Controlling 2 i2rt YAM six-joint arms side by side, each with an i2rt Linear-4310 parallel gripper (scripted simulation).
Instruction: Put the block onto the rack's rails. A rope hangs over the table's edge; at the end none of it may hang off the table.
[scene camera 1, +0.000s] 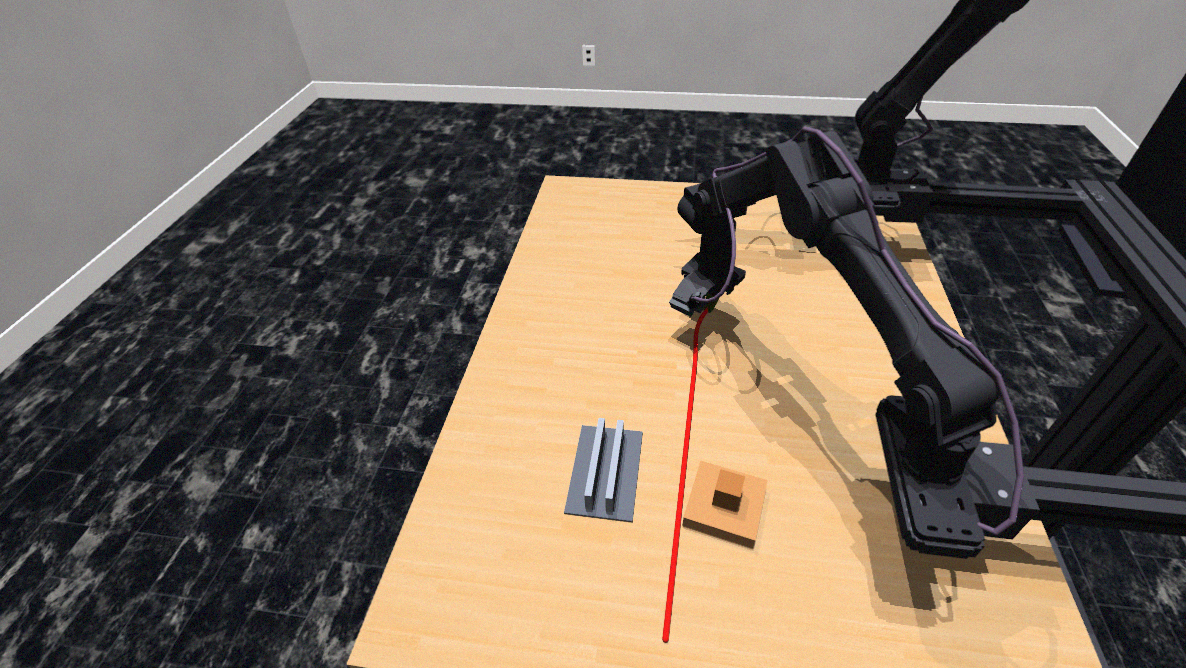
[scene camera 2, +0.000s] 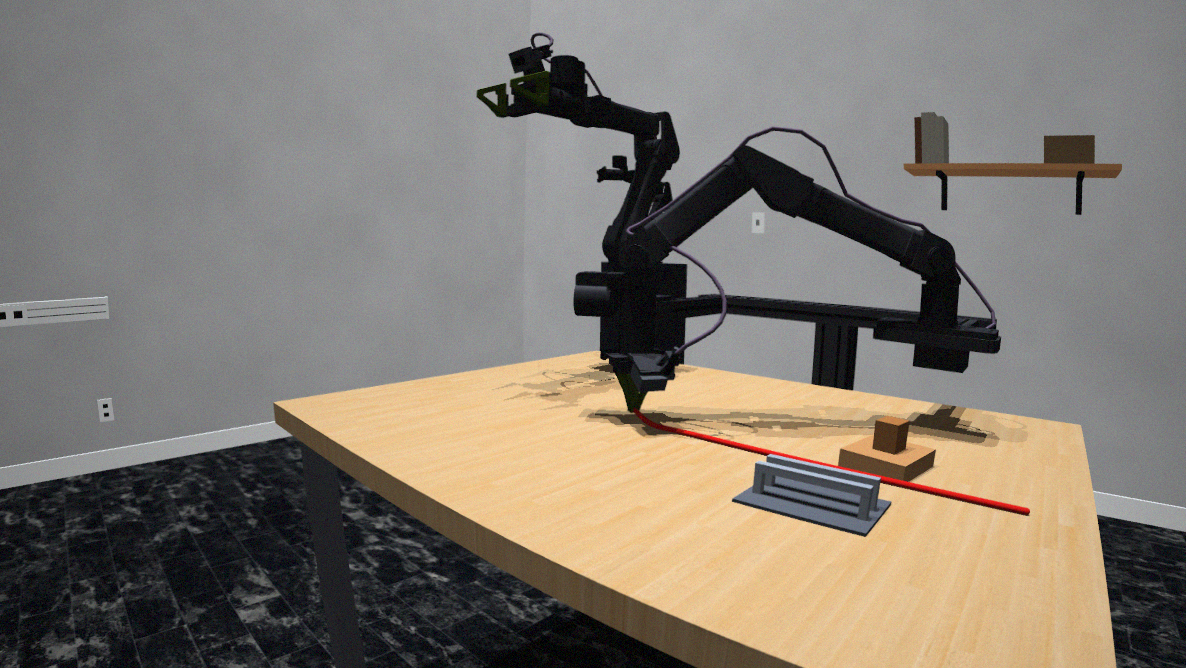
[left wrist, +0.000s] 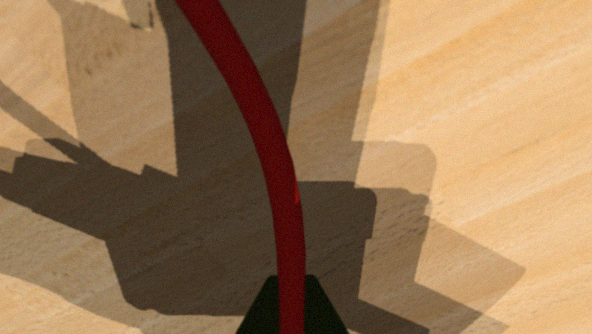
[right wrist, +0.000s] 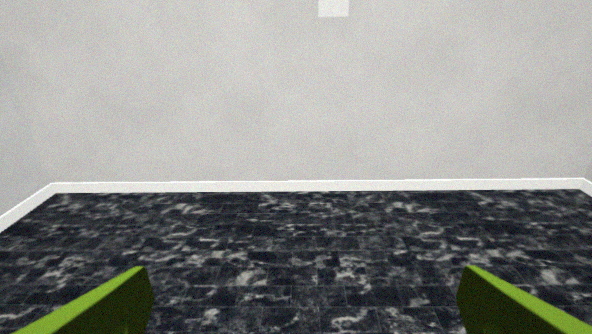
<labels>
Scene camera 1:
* brown block: 712, 507
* grey rack: 609, 496
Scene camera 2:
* my left gripper: 633, 411
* my right gripper: 493, 88
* brown block: 887, 453
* grey rack: 826, 507
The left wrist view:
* my left gripper: 291, 290
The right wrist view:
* my right gripper: 303, 282
</labels>
